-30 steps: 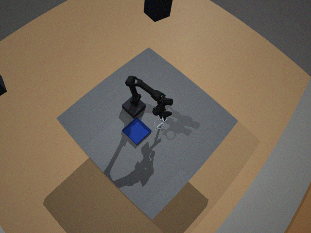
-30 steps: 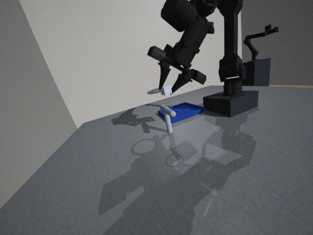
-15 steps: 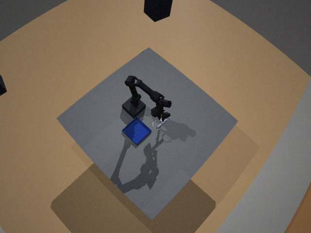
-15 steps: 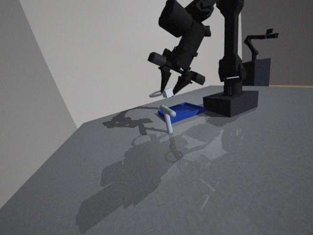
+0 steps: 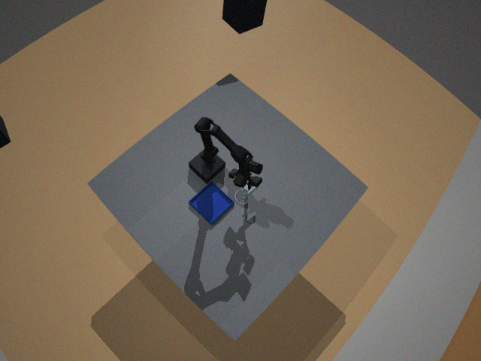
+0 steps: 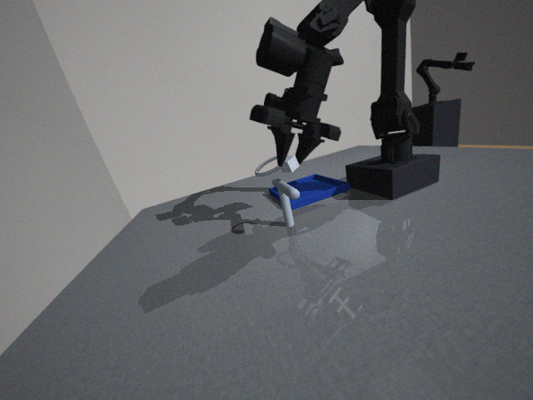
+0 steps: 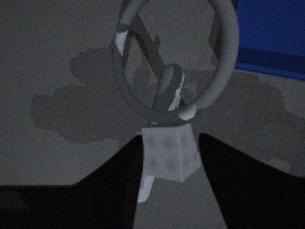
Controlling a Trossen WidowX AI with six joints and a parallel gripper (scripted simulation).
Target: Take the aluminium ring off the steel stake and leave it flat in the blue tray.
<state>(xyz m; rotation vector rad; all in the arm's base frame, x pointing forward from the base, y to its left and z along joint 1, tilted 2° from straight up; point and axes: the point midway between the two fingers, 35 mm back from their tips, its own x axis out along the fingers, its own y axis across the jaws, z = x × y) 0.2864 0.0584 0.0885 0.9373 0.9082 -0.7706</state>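
My gripper tip is now 2 cm short of the aluminium ring and 4 cm to the left of it. The rest, counted from my gripper tip: blue tray (8 cm behind, 18 cm to the right, 12 cm below).
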